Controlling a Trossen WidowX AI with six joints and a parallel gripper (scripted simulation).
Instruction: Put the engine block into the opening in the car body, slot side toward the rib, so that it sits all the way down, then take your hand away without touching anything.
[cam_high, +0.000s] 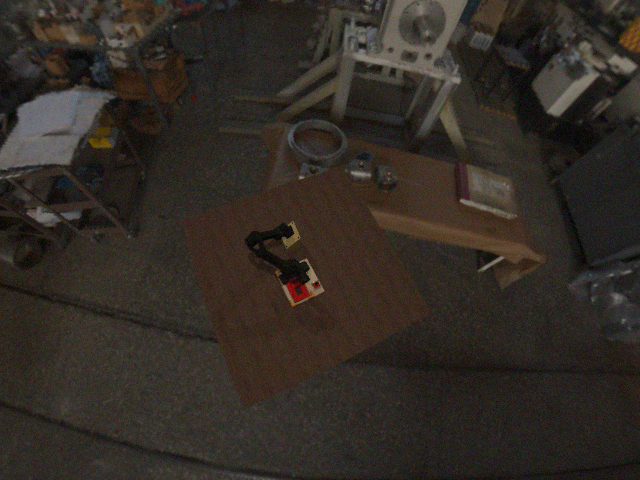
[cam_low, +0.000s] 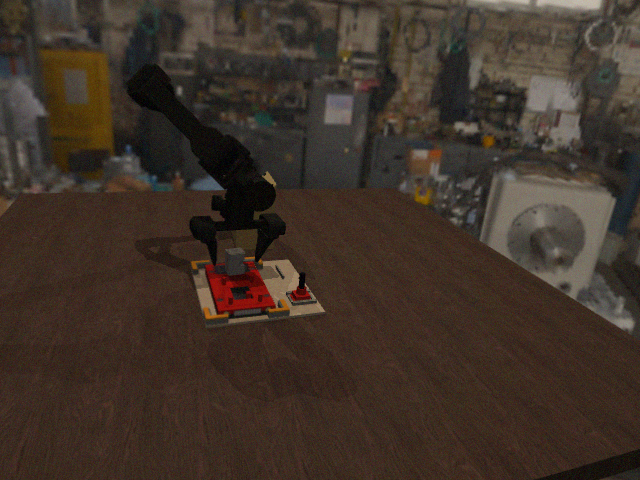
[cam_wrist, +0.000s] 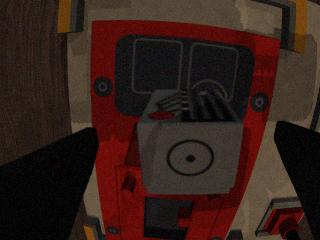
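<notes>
My gripper tip is now right at the engine block.
</notes>
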